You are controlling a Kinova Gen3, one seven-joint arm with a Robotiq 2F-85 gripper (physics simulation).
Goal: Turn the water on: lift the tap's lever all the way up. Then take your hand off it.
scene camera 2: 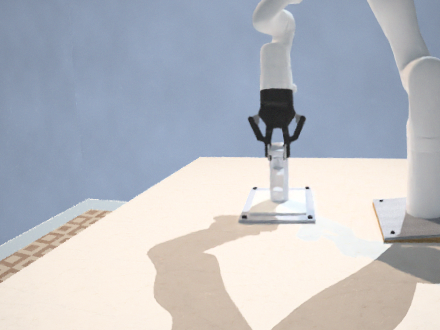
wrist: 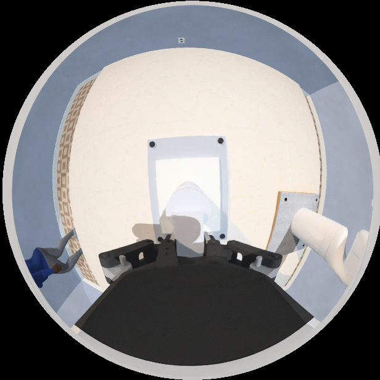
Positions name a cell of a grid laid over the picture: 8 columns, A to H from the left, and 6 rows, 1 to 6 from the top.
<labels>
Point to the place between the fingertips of the gripper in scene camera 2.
F3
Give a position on a square base plate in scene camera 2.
E4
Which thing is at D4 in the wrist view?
A tap lever.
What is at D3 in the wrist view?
A square base plate.
</labels>
